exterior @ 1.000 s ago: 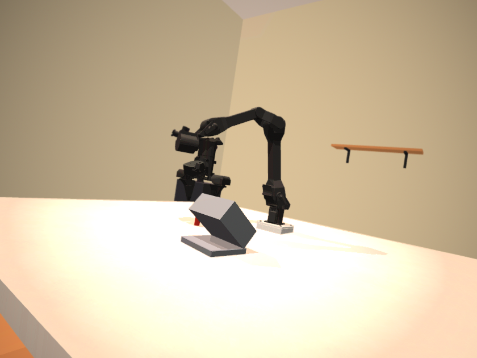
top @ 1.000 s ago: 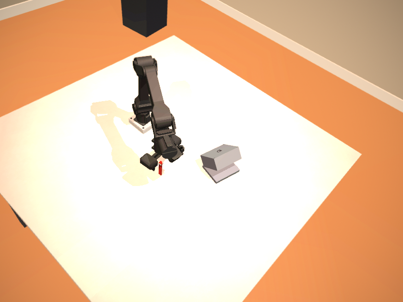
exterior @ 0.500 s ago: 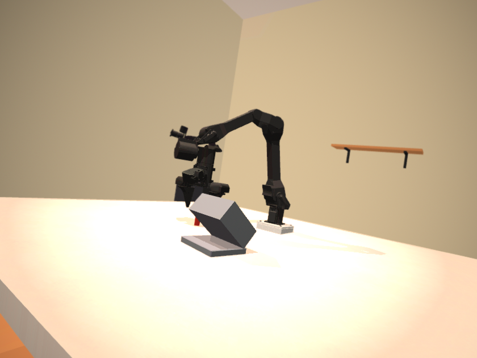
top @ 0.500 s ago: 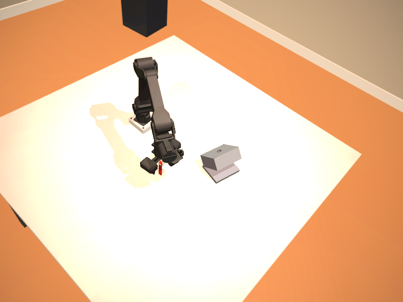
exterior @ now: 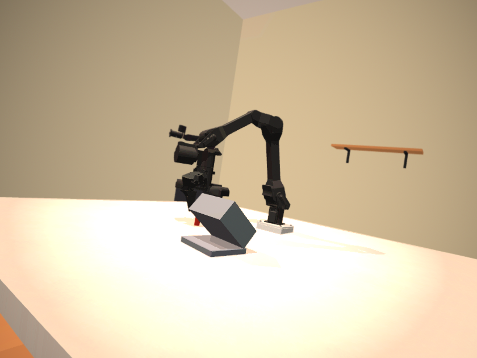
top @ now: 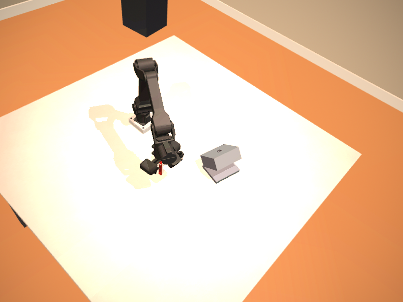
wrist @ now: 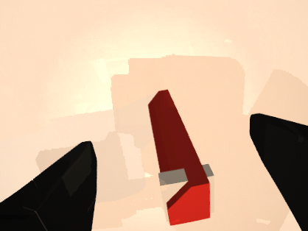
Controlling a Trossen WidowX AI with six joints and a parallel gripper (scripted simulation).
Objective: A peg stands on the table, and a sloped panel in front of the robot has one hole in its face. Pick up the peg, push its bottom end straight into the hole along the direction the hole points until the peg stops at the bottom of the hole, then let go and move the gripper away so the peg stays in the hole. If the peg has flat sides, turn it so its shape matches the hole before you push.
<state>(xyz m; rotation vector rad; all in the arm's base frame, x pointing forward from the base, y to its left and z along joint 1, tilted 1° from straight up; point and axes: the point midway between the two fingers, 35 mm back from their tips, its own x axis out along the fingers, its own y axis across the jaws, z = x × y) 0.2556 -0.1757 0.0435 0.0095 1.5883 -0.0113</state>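
Now: gripper tip 17 cm short of the grey sloped panel, 20 cm to the right of it and 3 cm below it. Also, from my gripper tip: grey base plate: 19 cm ahead, 19 cm to the left, 3 cm below; red peg: 2 cm above.
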